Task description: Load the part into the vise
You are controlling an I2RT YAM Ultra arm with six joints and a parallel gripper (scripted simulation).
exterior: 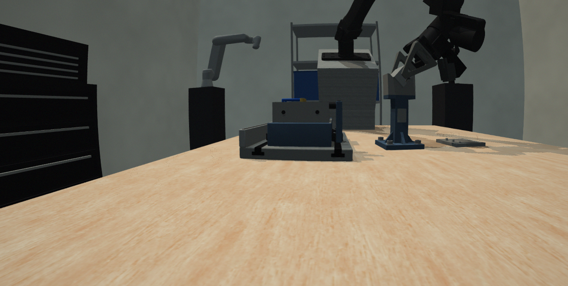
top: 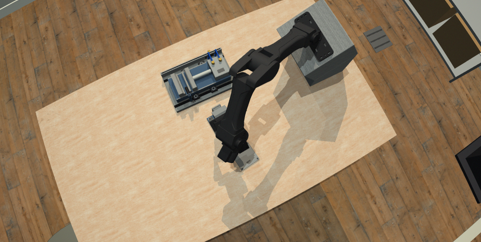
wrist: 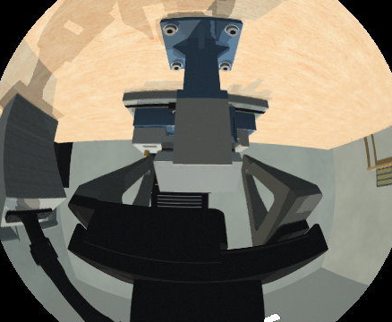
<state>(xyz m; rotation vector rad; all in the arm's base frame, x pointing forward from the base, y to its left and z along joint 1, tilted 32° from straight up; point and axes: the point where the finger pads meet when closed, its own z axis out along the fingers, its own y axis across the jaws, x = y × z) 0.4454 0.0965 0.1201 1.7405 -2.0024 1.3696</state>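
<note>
Now: hand 10 mm above the part. The rest, counted from my hand: work stop rod (170 mm to the right, 80 mm ahead, 70 mm below); air cylinder (210 mm to the right, 80 mm below, 80 mm behind); infeed plate (180 mm to the left, 160 mm below, 30 mm behind).
</note>
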